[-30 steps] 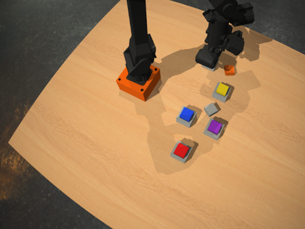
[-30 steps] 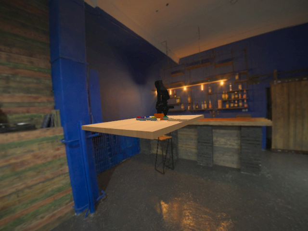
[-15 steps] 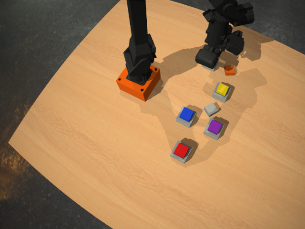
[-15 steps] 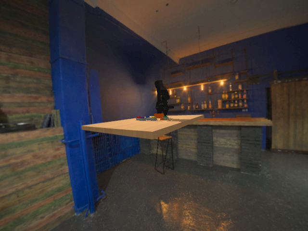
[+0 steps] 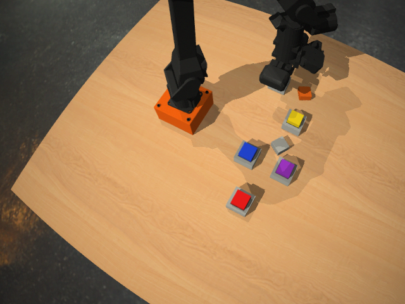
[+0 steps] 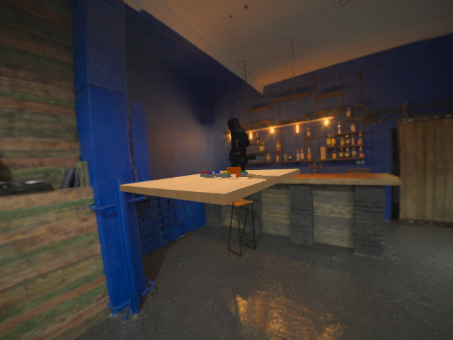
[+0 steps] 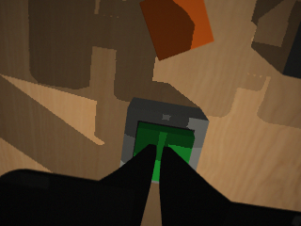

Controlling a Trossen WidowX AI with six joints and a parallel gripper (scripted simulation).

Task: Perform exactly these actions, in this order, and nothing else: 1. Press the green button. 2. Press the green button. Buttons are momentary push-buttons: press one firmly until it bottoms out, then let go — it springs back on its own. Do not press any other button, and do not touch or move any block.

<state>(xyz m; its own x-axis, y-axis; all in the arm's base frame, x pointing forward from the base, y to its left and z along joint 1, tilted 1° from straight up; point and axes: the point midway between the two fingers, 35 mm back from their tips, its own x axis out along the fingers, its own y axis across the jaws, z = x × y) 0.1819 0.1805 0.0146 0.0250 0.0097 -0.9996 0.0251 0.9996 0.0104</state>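
Now: gripper tip 10 mm above the green button. The rest, counted from my gripper tip: orange block: 70 mm ahead, 20 mm below; then grey block: 70 mm ahead, 170 mm to the right, 20 mm below; then yellow button: 70 mm ahead, 100 mm to the right.
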